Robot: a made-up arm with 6 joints.
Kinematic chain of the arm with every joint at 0, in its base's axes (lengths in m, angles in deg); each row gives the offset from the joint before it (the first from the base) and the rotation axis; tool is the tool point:
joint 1: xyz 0 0 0.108 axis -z
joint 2: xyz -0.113 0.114 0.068 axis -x
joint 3: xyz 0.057 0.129 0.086 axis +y
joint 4: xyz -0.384 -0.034 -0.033 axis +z
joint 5: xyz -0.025 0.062 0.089 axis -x
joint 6: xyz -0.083 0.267 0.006 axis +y
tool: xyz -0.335 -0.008 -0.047
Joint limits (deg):
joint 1: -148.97..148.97
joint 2: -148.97..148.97
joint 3: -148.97..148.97
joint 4: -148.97..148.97
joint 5: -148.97..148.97
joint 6: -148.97..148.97
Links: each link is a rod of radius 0.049 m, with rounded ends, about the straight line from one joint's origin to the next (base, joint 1, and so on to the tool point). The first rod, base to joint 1, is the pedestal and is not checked.
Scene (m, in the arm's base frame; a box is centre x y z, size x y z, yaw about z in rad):
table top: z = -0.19
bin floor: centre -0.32 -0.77 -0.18 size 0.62 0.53 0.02 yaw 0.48
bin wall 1: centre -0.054 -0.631 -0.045 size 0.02 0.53 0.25 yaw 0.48
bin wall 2: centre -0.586 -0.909 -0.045 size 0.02 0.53 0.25 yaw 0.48
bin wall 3: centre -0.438 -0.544 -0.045 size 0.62 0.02 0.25 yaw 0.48
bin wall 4: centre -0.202 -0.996 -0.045 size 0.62 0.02 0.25 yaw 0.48
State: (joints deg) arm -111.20 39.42 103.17 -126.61 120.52 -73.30
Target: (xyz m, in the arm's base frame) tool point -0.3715 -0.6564 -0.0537
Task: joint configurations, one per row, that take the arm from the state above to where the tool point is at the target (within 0.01 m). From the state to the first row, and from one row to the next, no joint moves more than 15 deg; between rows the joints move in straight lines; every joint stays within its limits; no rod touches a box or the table.
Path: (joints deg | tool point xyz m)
1: -123.62 37.48 98.28 -137.79 109.79 -66.22 | -0.6455 -0.5123 0.3240
2: -136.04 35.54 93.39 -148.97 99.07 -59.15 | -0.3716 -0.6564 0.2493
3: -136.69 49.35 90.83 -146.08 102.93 -58.44 | -0.3845 -0.6694 0.0990
4: -137.34 63.16 88.26 -143.20 106.80 -57.74 | -0.3715 -0.6564 -0.0537

